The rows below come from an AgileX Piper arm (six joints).
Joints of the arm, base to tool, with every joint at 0 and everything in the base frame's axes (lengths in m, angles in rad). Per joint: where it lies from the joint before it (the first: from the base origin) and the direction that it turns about. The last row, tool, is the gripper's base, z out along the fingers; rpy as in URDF.
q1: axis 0 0 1 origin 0 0 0.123
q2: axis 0 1 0 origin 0 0 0
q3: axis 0 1 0 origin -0.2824 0 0.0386
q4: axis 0.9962 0 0.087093 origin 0.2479 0 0.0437
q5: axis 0 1 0 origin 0 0 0
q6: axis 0.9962 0 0.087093 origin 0.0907 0 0.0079
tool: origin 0 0 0 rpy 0 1.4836 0
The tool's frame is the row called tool.
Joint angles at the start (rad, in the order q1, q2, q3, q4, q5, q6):
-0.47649, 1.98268, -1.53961, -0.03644, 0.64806, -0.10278
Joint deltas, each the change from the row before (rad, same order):
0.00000, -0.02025, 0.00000, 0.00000, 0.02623, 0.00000
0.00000, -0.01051, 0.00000, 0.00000, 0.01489, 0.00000
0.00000, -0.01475, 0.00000, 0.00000, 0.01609, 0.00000
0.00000, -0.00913, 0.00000, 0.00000, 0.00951, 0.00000
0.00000, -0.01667, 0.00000, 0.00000, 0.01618, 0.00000
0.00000, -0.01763, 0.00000, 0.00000, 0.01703, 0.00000
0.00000, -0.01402, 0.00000, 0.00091, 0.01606, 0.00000
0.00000, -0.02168, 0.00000, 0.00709, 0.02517, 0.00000
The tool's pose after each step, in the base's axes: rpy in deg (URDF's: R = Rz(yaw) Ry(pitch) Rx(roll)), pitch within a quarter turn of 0, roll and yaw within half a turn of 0; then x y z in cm. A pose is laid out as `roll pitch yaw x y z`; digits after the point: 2 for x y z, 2 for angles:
-174.01 31.68 161.54 38.64 -20.18 23.03
-174.05 31.43 161.50 38.43 -20.07 23.42
-174.05 31.35 161.46 38.17 -19.94 23.98
-174.05 31.33 161.45 38.01 -19.86 24.33
-174.03 31.35 161.42 37.71 -19.71 24.96
-174.01 31.39 161.40 37.39 -19.55 25.63
-174.08 31.28 161.32 37.11 -19.41 26.14
-174.56 31.14 160.93 36.68 -19.14 26.92

